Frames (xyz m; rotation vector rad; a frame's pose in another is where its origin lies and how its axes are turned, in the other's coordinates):
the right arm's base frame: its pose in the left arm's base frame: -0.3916 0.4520 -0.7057 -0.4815 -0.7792 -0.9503
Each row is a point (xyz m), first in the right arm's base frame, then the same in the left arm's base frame.
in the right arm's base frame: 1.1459 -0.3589 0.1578
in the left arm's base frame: -0.3599 -0.2386 0.2887
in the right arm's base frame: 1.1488 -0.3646 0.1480
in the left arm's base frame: -0.3602 -0.2497 0.2849
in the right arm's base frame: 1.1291 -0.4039 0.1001
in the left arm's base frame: -0.3829 -0.2914 0.2405
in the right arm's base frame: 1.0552 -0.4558 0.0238
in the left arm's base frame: -0.4246 -0.3297 0.1367
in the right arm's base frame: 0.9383 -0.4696 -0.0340
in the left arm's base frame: -0.4556 -0.3130 0.0104
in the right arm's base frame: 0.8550 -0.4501 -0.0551
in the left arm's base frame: -0.4599 -0.2727 -0.0678
